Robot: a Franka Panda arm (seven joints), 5 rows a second.
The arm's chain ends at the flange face. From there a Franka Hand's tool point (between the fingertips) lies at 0.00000 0.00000 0.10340 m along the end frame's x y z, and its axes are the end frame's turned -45 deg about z.
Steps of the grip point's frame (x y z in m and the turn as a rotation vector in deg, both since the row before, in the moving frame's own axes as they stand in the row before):
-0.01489 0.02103 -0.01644 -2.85 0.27 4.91
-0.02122 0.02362 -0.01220 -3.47 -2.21 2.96
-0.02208 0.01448 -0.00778 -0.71 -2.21 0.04
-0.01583 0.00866 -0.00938 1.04 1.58 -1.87
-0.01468 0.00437 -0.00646 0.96 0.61 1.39
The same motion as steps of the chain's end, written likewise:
0.00051 0.02194 -0.01631 -1.82 2.21 4.91
0.00028 0.02443 -0.01193 -4.02 0.89 2.96
-0.00346 0.02213 -0.00770 -2.06 -1.06 0.04
-0.00570 0.02067 -0.00932 1.85 0.38 -1.87
-0.00687 0.01548 -0.00644 1.11 -0.25 1.39

